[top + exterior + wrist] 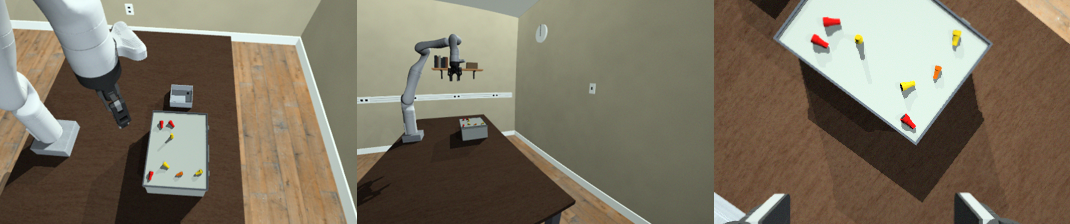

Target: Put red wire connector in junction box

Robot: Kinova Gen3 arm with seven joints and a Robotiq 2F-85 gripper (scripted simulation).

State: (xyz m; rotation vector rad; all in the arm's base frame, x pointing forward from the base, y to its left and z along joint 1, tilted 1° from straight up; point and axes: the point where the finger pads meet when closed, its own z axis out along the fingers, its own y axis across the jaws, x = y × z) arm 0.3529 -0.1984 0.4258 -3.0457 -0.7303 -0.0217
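The orange connector lies 36 cm below my hand, 14 cm ahead of it and 4 cm to the right of it. From my hand the other things lie so: grey tool case: 39 cm below, 15 cm ahead, 6 cm to the left.
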